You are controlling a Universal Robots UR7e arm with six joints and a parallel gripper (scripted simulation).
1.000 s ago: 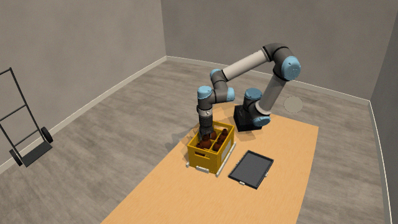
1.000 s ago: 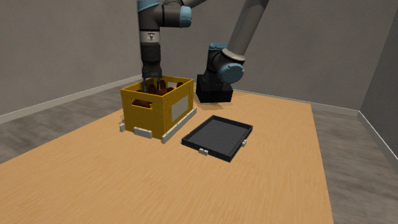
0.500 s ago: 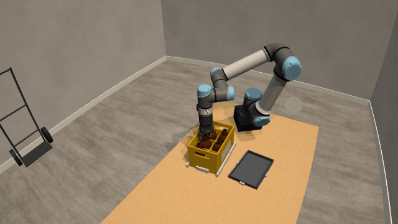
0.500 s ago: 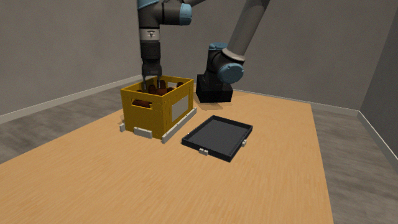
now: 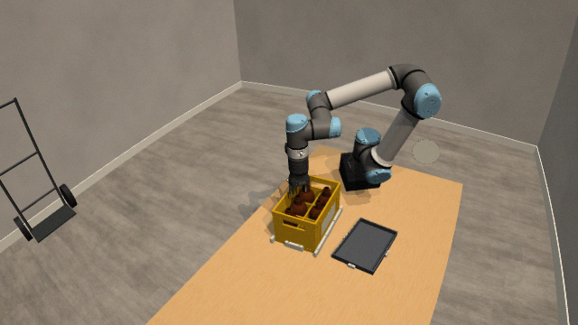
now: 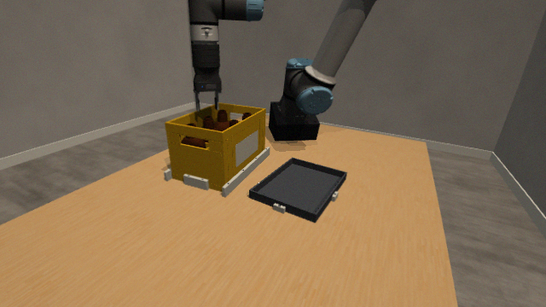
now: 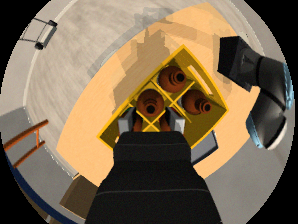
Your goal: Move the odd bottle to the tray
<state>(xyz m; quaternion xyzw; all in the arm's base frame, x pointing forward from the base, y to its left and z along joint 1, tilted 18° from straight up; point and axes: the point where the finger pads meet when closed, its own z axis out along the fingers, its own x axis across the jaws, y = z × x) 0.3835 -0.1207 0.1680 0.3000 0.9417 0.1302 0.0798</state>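
My hand is 20 mm past the bottle, 90 mm to the right of it and 120 mm above it. Round my hand: yellow crate: 10 mm behind, 40 mm to the left, 120 mm below; then dark tray: 40 mm behind, 320 mm to the left, 190 mm below.
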